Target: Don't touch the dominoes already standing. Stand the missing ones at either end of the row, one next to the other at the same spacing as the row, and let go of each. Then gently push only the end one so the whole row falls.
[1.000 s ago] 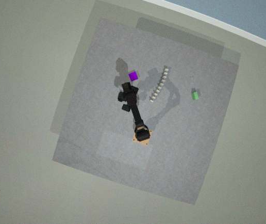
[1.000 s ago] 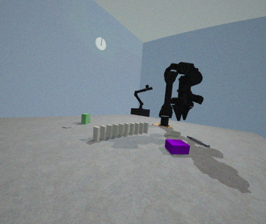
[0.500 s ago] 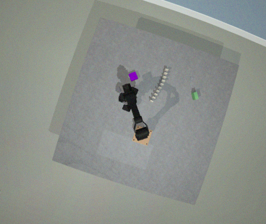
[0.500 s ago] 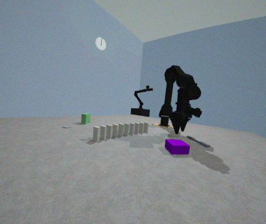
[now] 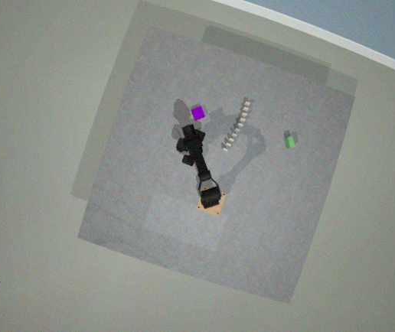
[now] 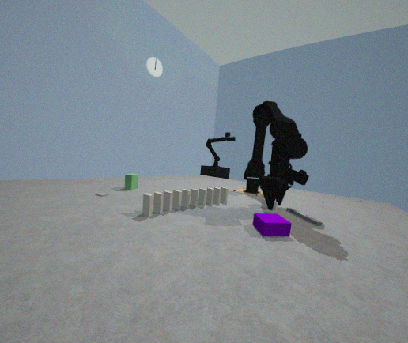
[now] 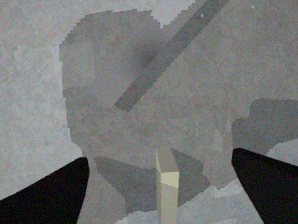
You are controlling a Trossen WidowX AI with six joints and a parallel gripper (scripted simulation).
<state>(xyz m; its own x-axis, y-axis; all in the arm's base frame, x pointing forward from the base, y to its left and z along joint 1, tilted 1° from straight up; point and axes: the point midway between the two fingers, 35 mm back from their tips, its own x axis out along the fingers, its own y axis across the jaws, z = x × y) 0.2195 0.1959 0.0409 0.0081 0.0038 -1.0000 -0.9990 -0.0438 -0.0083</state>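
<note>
Now: the thin rod 1 cm ahead of my gripper tip and 9 cm to the left of it. The rest, counted from my gripper tip: flat grey piece: 39 cm ahead, 40 cm to the right.
</note>
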